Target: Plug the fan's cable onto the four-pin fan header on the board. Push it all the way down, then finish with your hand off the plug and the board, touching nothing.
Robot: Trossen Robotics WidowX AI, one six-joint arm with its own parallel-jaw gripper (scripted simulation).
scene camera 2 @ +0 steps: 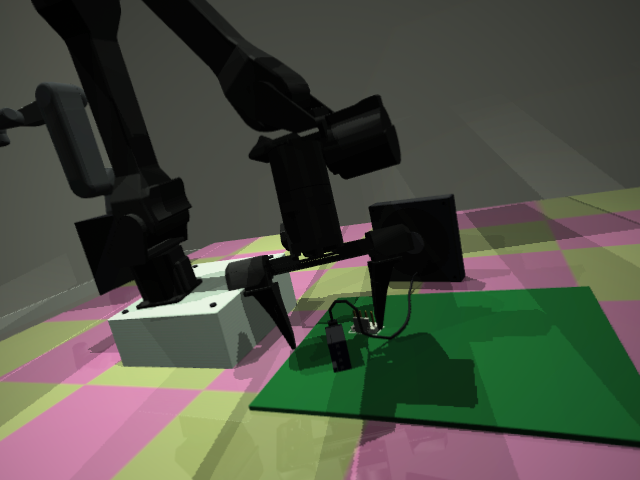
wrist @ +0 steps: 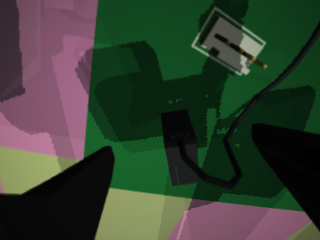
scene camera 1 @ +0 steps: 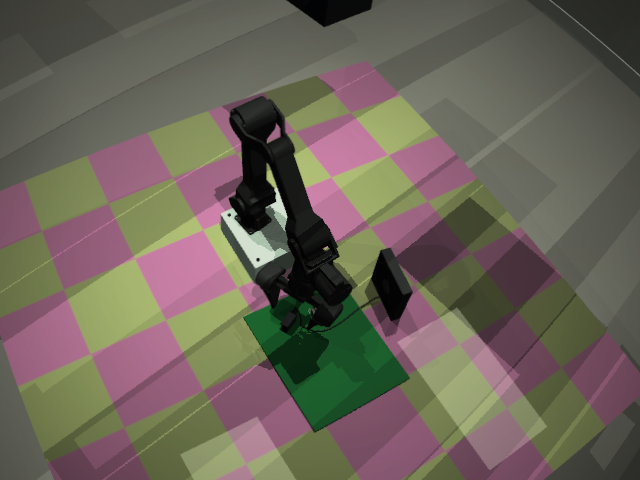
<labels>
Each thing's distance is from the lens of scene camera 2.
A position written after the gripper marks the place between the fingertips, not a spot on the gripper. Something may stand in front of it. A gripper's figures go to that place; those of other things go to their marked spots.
gripper (scene camera 2: 337,338): 0.43 m
black square fan (scene camera 2: 432,221): 0.58 m
green board (scene camera 2: 546,362): 0.41 m
dark fan plug (scene camera 2: 336,341): 0.40 m
The marked spots on the dark fan plug and the black square fan are 0.25 m apart.
</labels>
